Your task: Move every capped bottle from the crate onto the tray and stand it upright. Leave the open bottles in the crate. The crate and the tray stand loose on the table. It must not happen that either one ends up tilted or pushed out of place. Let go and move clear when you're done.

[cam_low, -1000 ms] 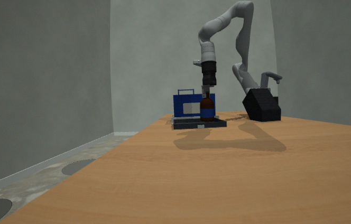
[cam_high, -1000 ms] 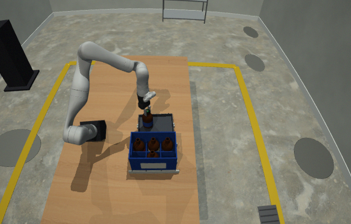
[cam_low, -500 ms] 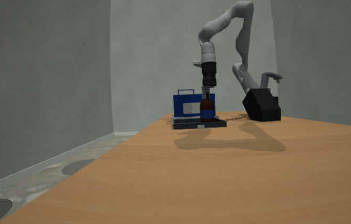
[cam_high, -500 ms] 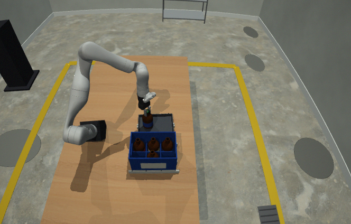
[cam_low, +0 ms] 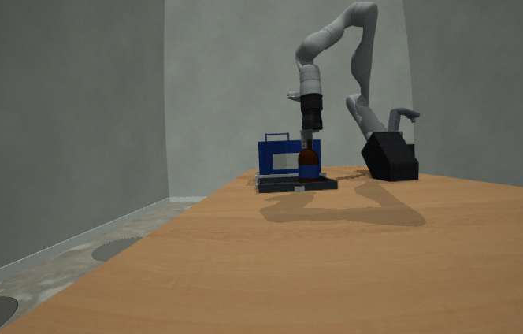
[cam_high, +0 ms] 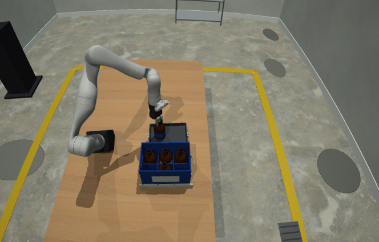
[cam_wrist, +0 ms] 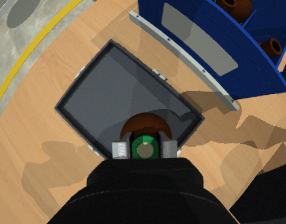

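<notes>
Now: the brown bottle 6 cm below my hand. Also, from my hand: crate 26 cm to the right, 7 cm below, 3 cm ahead; dark grey tray 14 cm below, 5 cm ahead.
</notes>
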